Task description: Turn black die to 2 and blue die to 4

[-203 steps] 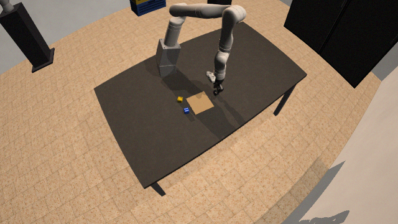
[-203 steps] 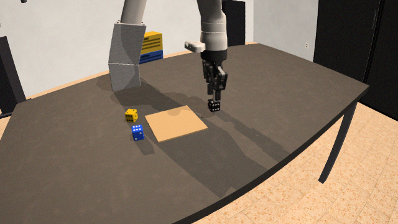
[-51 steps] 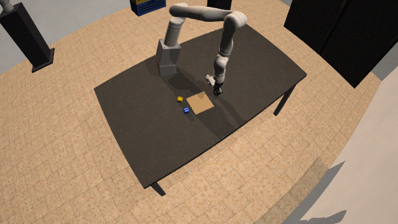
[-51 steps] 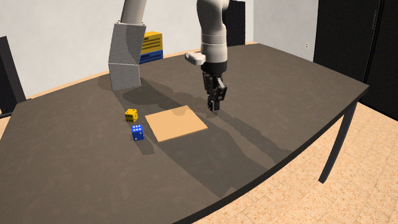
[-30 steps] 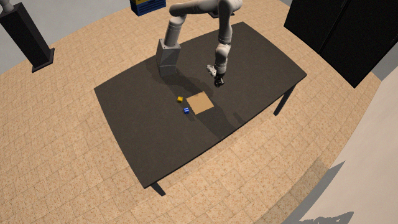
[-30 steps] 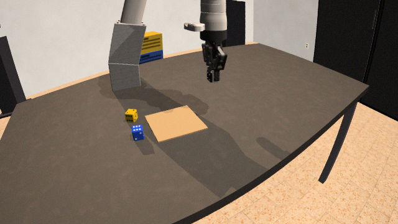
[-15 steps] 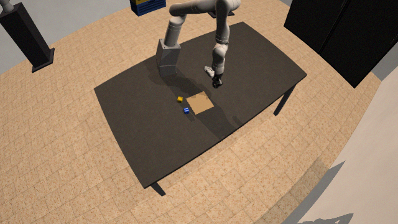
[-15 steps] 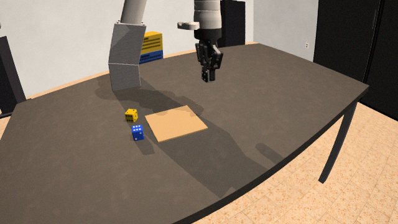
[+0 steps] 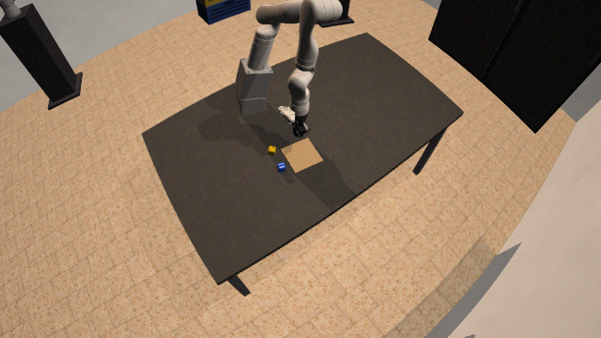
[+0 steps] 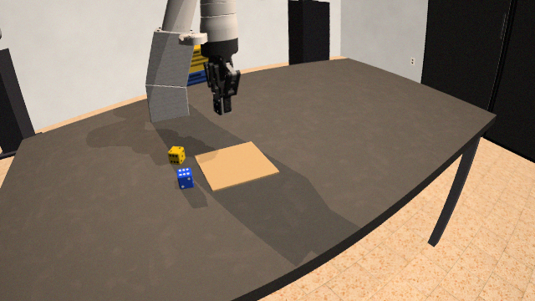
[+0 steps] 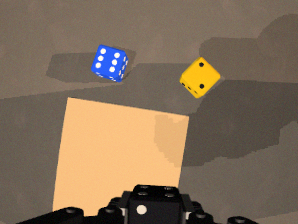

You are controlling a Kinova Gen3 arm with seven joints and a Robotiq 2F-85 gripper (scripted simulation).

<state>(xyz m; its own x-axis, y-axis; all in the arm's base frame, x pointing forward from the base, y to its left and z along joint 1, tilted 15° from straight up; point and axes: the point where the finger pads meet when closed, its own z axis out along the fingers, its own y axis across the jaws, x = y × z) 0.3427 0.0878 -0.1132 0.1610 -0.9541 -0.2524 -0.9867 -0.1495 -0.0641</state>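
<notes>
My gripper is now 120 mm above the tan mat and 40 mm short of it. Round my hand: blue die: 110 mm to the right, 110 mm below, 70 mm ahead; yellow die: 110 mm to the right, 110 mm below, 20 mm behind; black die: right at my hand.
</notes>
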